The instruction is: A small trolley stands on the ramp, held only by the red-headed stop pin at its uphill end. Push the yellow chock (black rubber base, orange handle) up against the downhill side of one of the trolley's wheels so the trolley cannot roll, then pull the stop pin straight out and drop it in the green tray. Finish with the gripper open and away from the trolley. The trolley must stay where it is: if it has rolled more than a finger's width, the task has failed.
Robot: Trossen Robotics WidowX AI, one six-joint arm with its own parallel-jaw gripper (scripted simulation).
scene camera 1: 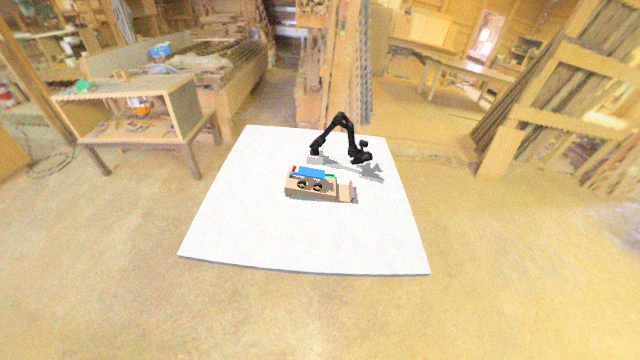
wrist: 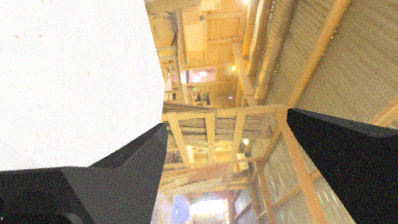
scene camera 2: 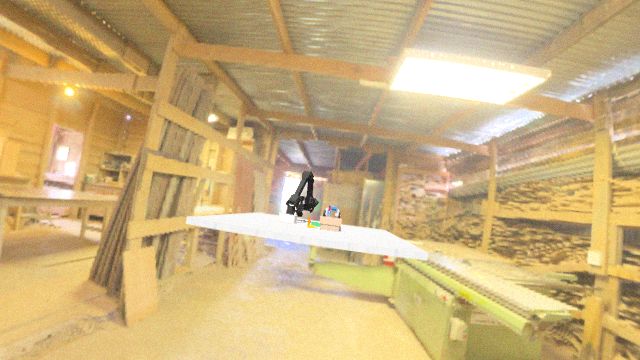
Observation:
The gripper is open and holds nothing. Further things: a ramp.

